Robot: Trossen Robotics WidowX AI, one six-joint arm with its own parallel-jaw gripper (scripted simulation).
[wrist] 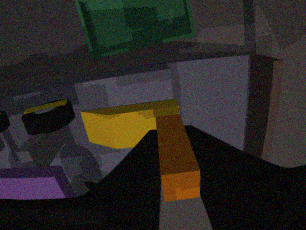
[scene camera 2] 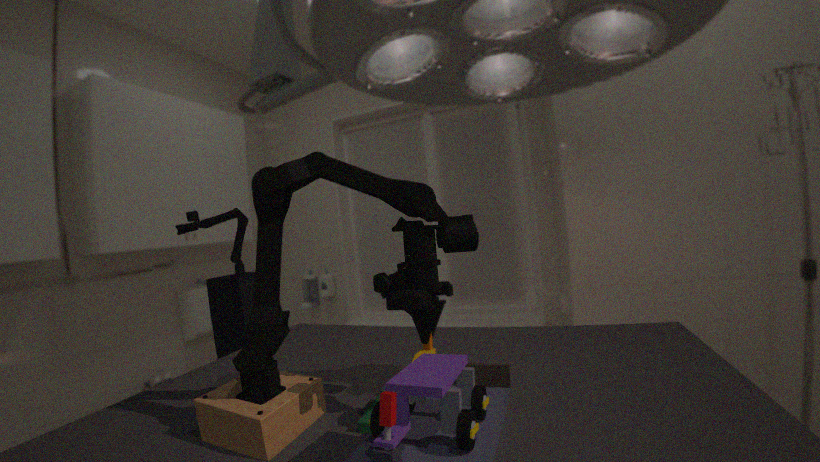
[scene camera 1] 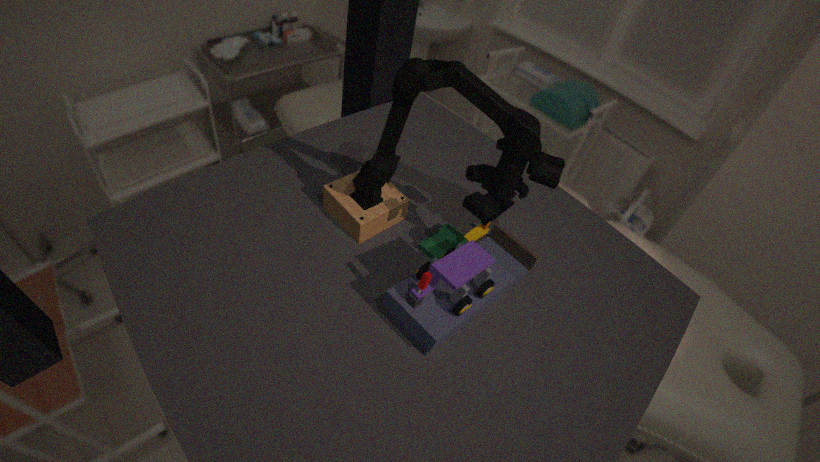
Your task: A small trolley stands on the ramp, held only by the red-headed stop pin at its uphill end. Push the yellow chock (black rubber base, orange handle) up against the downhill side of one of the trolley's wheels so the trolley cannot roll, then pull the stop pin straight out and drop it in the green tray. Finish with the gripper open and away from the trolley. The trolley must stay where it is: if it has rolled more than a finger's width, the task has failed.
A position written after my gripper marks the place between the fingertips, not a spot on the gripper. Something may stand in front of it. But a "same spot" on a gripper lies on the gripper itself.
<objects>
my gripper: wrist 170,135; scene camera 2; scene camera 1
same spot on dark block: (scene camera 2: 488,374) = (scene camera 1: 521,254)
same spot on my gripper: (scene camera 1: 500,207) = (scene camera 2: 436,312)
</objects>
